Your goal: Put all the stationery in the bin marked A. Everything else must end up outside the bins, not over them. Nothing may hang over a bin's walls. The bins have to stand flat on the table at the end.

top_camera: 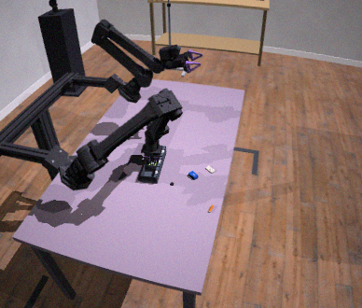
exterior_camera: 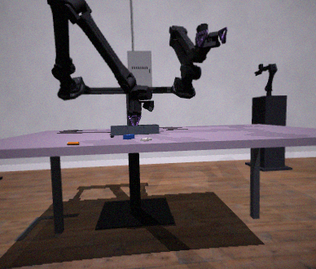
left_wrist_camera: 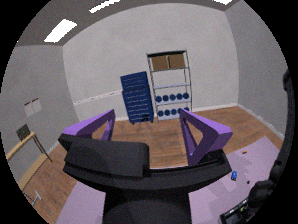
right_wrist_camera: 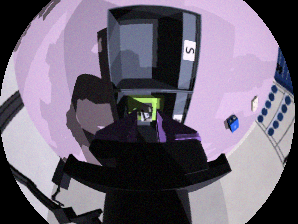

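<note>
Right now the dark bin is 10 mm below my right hand and 10 mm ahead of it. The rest, counted from my right hand: black item (130 mm ahead, 110 mm to the right, 30 mm below); then green item (20 mm below); then blue item (220 mm ahead, 30 mm to the right, 30 mm below).
</note>
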